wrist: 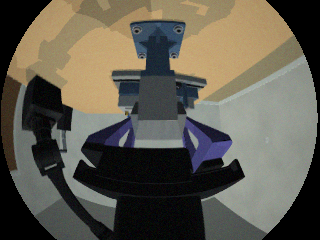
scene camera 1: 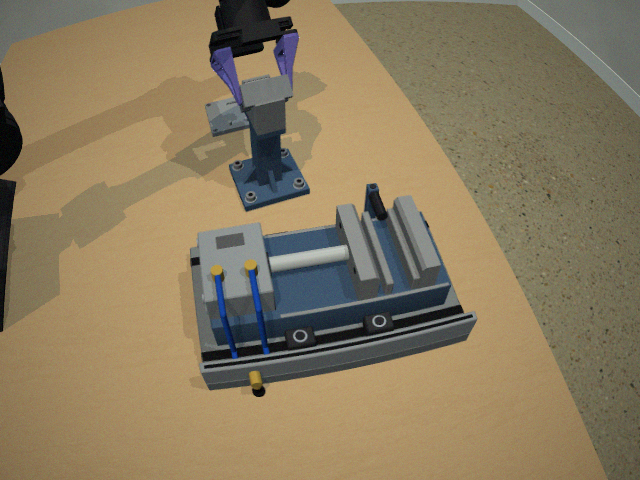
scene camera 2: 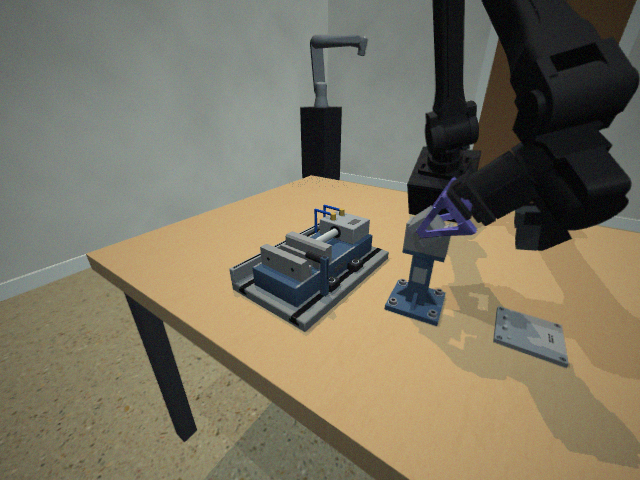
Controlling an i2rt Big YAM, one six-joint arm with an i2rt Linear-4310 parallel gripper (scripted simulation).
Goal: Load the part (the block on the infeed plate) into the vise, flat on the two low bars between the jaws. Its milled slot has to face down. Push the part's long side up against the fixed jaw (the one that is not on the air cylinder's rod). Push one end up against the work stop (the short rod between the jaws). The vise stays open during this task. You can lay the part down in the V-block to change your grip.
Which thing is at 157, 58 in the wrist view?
A v-block stand.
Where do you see a grey part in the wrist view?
144, 130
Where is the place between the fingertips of my gripper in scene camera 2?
422, 227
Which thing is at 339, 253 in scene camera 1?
A cylinder rod.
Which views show my gripper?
The wrist view, scene camera 1 and scene camera 2: all of them.
